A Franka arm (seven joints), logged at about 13 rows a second.
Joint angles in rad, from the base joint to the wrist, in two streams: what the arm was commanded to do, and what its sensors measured. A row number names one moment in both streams.
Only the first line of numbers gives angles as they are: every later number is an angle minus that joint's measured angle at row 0.
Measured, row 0:
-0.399, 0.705, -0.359, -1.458, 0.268, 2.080, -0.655
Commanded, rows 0 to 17:
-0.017, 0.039, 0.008, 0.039, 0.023, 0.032, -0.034
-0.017, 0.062, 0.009, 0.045, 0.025, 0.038, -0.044
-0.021, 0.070, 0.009, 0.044, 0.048, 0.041, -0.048
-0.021, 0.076, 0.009, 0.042, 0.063, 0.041, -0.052
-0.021, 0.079, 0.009, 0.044, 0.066, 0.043, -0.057
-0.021, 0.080, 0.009, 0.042, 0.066, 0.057, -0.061
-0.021, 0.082, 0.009, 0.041, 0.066, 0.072, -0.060
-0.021, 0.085, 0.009, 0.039, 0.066, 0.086, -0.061
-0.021, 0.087, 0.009, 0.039, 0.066, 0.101, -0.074
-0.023, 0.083, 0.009, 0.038, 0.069, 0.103, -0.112
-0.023, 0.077, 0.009, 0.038, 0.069, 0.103, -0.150
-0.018, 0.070, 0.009, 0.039, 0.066, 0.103, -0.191
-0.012, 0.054, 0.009, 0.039, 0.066, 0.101, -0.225
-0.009, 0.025, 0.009, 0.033, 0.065, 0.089, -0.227
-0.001, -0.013, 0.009, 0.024, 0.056, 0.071, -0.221
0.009, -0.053, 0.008, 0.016, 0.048, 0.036, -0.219
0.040, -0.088, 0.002, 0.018, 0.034, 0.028, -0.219
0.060, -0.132, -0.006, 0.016, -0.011, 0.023, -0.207
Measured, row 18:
0.021, -0.032, 0.002, 0.042, 0.035, 0.059, -0.206
